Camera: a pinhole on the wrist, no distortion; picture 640 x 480 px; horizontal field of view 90.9 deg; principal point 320.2 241.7 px. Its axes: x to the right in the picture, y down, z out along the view. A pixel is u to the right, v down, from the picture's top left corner.
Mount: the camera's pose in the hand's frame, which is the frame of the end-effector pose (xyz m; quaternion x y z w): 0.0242 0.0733 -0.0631 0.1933 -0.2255 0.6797 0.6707
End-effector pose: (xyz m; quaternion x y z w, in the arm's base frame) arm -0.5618 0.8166 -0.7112 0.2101 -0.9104 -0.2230 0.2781
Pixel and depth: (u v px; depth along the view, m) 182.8 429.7 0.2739
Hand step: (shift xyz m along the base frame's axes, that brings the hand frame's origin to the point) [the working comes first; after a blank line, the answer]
In the camera's frame: -0.1195 0.1635 0.2739

0.1054 -0.0465 -0.2198
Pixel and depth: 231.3 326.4 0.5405
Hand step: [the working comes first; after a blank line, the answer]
In the camera's frame: -0.1525 0.1453 0.5405

0.0240 -0.1371 -0.4599
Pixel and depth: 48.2 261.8 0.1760
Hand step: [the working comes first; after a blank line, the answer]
In the camera's frame: -0.1520 0.0112 0.1760

0.0344 -0.1294 -0.0718
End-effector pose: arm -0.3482 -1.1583 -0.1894 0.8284 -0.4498 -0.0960 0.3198
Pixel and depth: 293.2 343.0 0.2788
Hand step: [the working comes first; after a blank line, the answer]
In the camera's frame: -0.0239 0.0897 0.2788

-0.0391 0.0358 -0.1895
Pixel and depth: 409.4 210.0 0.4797
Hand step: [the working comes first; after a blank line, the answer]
In the camera's frame: 0.1358 -0.0483 0.4797

-0.0959 -0.1888 -0.3661
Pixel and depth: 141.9 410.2 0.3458
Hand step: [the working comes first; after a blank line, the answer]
In the camera's frame: -0.1957 0.1850 0.3458

0.0505 0.2020 -0.2760
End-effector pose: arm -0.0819 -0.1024 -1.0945 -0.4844 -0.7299 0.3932 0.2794
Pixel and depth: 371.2 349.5 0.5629
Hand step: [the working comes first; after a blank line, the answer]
In the camera's frame: 0.0911 0.1926 0.5629

-0.3598 -0.3507 -0.0986
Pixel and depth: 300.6 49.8 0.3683
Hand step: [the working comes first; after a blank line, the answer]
In the camera's frame: -0.0229 -0.2244 0.3683

-0.3506 0.1108 0.0094
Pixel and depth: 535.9 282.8 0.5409
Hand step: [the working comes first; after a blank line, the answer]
In the camera's frame: 0.3704 0.0706 0.5409

-0.3997 -0.2339 -0.3781
